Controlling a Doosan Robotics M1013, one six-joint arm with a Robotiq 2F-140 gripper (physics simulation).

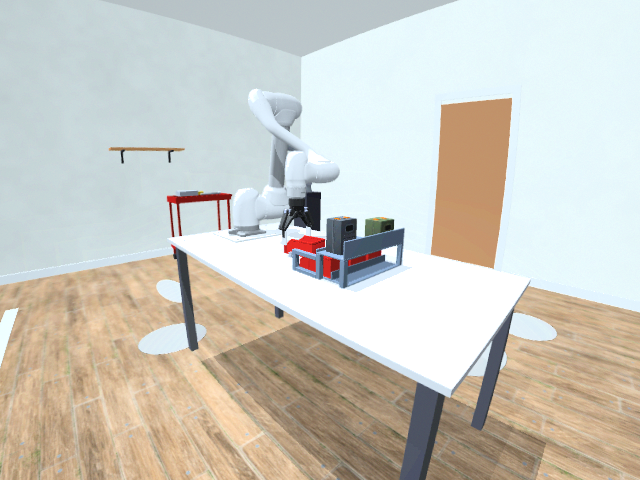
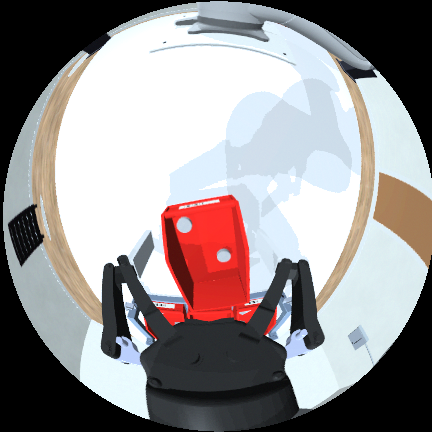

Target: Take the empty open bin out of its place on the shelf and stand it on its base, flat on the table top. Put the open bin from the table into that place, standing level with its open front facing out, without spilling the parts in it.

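Where they show: gripper, fingertip midpoint: (image 2: pixel 203 238); arm's base at its link origin: (image 1: pixel 247 233).
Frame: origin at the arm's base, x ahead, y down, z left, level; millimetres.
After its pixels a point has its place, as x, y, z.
Observation:
The red open bin on the table (image 1: pixel 293 246) @[552, -34, -85] (image 2: pixel 220 232) @[537, 5, -10] stands in front of the shelf, slightly turned, with two round light parts on its floor. The grey-blue shelf (image 1: pixel 373 244) @[982, -120, -69] holds a row of red bins. The middle shelf bin (image 2: pixel 210 315) @[797, -1, -32] is mostly hidden behind the table bin and my gripper. Parts of the left shelf bin (image 2: pixel 165 314) @[799, -1, -159] and the right shelf bin (image 2: pixel 266 317) show beside it. My gripper (image 1: pixel 297 233) @[522, -41, -38] (image 2: pixel 203 238) @[522, -41, -38] is open and empty, pointing down above the table bin's area; its exact height over the bins is hard to tell.
A dark grey box (image 1: pixel 341 235) @[936, -164, -195] and a green box (image 1: pixel 378 225) @[935, -172, 27] rise at the shelf, above its bins. A grey panel (image 2: pixel 144 254) stands left of the table bin. The robot's base (image 1: pixel 247 228) @[68, -44, -37] (image 2: pixel 227 27) is at the table's far end.

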